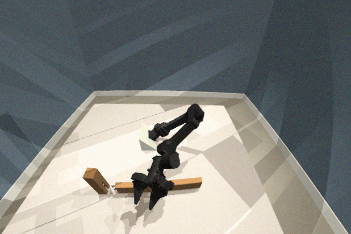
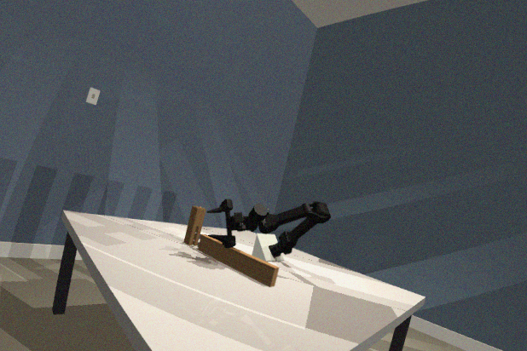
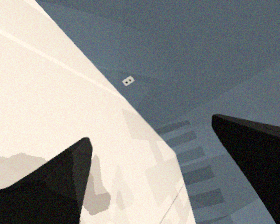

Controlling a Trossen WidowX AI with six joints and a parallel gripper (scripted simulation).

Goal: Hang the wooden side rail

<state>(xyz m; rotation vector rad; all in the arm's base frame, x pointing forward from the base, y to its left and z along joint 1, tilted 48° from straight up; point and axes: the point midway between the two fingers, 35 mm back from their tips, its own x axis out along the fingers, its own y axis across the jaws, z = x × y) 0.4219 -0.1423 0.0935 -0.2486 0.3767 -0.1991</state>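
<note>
My gripper tip is 230 mm to the left of the headboard post, 150 mm past it and 80 mm above it.
</note>
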